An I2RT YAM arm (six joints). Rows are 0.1 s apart.
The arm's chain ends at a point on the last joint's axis. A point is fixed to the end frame.
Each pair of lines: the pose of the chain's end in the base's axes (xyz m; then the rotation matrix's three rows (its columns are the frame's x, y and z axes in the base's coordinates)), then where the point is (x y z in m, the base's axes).
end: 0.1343, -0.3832, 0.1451; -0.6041, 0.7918, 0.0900; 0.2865, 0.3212, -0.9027; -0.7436, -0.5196, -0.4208
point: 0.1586 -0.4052 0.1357
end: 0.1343, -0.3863, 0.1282; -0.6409, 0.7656, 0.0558; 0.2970, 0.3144, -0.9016; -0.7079, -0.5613, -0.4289
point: 0.1577 -0.4086 0.1174
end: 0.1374, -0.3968, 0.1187; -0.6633, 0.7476, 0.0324; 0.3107, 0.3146, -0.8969; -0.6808, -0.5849, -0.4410
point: 0.1602 -0.4191 0.1068
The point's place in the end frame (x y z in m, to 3 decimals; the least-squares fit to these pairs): -0.014 0.017 0.026
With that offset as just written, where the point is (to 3 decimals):
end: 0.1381, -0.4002, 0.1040; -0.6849, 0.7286, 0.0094; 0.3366, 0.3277, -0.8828; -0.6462, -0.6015, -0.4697
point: 0.160 -0.422 0.091
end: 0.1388, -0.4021, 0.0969; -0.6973, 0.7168, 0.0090; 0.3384, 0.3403, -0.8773; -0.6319, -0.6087, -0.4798
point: 0.161 -0.424 0.083
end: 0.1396, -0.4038, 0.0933; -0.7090, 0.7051, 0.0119; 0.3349, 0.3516, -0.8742; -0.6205, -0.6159, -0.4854
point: 0.162 -0.425 0.079
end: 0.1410, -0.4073, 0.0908; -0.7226, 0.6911, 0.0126; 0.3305, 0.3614, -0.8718; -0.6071, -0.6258, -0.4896
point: 0.163 -0.428 0.076
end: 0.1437, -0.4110, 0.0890; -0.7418, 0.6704, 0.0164; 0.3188, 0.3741, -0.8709; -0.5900, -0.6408, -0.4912
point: 0.166 -0.432 0.074
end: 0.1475, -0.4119, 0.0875; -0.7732, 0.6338, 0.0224; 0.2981, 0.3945, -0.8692; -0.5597, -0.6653, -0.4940
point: 0.170 -0.432 0.071
